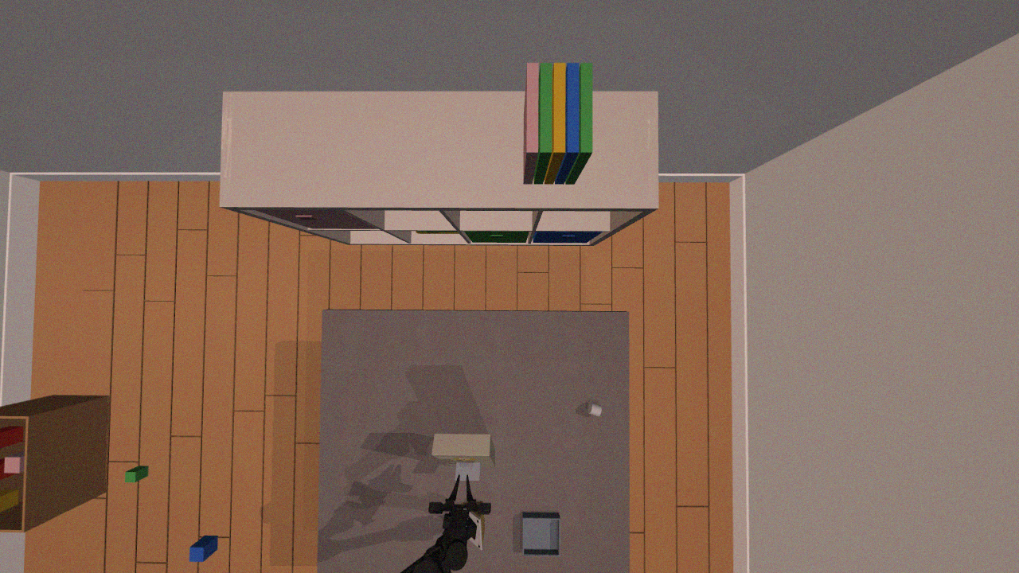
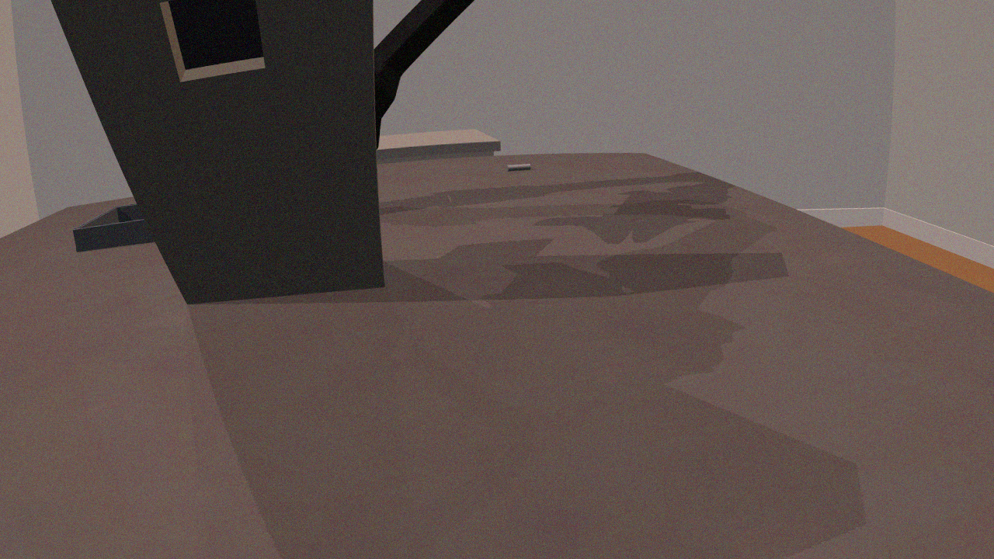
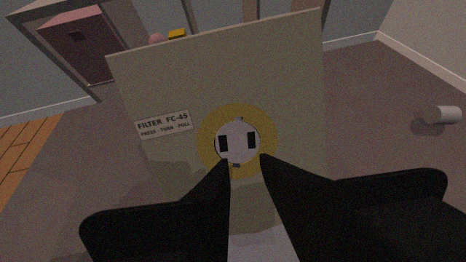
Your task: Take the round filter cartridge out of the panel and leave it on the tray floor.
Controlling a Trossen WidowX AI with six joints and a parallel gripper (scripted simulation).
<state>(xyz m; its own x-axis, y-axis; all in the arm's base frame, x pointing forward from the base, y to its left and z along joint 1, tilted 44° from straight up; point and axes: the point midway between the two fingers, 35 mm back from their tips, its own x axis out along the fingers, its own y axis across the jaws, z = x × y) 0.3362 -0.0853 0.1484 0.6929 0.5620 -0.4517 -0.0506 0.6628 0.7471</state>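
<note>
Right now my gripper tip is 50 mm short of the round filter cartridge, 40 mm above it and 10 mm to the right of it. The rest, counted from my gripper tip: beige service panel: 110 mm below; then grey tray: 350 mm behind, 330 mm to the right, 260 mm below; then small grey ledge: 130 mm below, 50 mm behind, 10 mm to the right.
</note>
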